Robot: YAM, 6 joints.
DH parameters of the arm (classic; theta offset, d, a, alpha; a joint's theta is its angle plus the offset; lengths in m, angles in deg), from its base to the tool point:
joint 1: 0 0.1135 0.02 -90
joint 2: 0 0 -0.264 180
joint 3: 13.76 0 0.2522 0
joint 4: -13.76 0 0.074 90
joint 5: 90 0 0 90
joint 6: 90 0.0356 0 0
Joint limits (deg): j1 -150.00..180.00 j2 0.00..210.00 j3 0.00..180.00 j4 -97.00..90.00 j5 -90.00..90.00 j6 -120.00..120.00
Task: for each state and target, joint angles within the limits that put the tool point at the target. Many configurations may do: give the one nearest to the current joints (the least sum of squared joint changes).
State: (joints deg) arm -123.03 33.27 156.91 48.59 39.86 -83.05
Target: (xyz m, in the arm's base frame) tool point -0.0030 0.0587 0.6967
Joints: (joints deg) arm -113.12 67.51 130.43 44.77 46.46 -83.05
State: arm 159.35 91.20 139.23 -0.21 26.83 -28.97
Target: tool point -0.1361 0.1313 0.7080
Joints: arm 140.33 97.77 153.97 7.95 23.47 -28.97
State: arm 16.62 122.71 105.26 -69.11 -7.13 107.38
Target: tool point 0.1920 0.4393 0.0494
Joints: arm 65.63 148.68 113.45 -55.21 -10.30 107.38
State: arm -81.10 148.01 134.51 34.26 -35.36 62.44
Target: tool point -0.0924 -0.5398 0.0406
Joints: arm -102.02 152.48 101.05 27.89 -38.29 62.44
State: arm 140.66 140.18 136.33 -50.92 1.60 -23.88
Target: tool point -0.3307 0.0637 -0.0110
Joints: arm 168.96 147.56 86.04 -72.06 -1.29 -23.88
